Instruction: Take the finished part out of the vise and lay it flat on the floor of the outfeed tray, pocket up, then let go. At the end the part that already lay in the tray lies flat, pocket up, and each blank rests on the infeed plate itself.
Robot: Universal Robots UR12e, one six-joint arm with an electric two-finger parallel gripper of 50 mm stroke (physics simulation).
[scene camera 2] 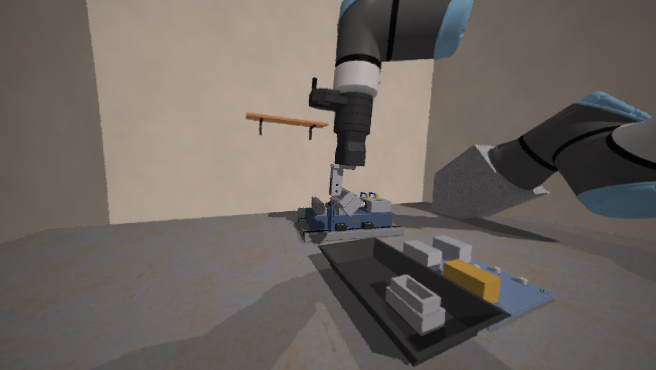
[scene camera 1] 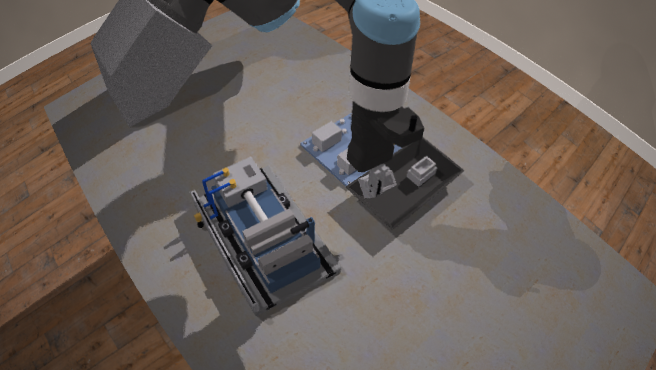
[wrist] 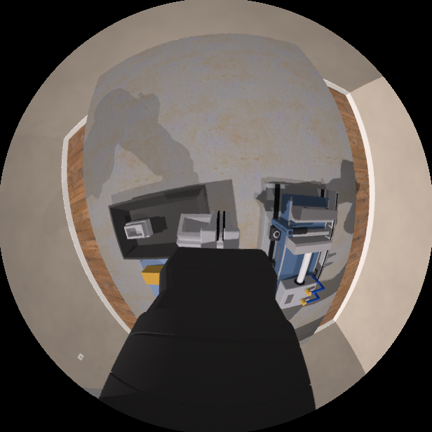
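Pixels of known places: gripper, fingertip midpoint: (scene camera 2: 334,194) (scene camera 1: 374,191); arm's base, link origin: (scene camera 2: 510,168) (scene camera 1: 170,14).
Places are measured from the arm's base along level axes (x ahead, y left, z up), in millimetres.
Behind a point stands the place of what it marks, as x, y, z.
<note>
My gripper (scene camera 1: 378,187) @(733, 126, -73) (scene camera 2: 337,192) @(733, 126, -73) (wrist: 221,219) is shut on the finished part (scene camera 1: 386,179) @(720, 166, -78) (scene camera 2: 349,202) @(721, 178, -79) (wrist: 193,224). The part is tilted and hangs clear above the vise-side end of the outfeed tray (scene camera 1: 395,211) @(729, 202, -200) (scene camera 2: 360,272) @(709, 213, -200) (wrist: 165,199). The other part (scene camera 1: 422,170) @(687, 313, -180) (scene camera 2: 416,305) @(697, 334, -174) (wrist: 138,230) lies flat in the tray, pocket up, towards the far end from the vise. The vise (scene camera 1: 277,235) (scene camera 2: 378,206) @(543, -8, -132) (wrist: 310,245) shows no part between its jaws. Two grey blanks (scene camera 1: 327,136) @(496, 185, -169) (scene camera 2: 422,254) @(587, 224, -174) sit on the infeed plate (scene camera 1: 320,157) @(515, 154, -204) (scene camera 2: 522,300) @(501, 328, -204).
A yellow block (scene camera 2: 471,281) @(578, 309, -176) (wrist: 151,274) is on the infeed plate beside the tray wall; the arm hides it in scene camera 1. Small pale pegs (scene camera 2: 495,269) @(453, 263, -198) stand on the plate. A large grey speckled block (scene camera 1: 150,65) @(120, -106, -58) (scene camera 2: 465,185) @(117, -72, -73) on another arm is beyond the vise and plate.
</note>
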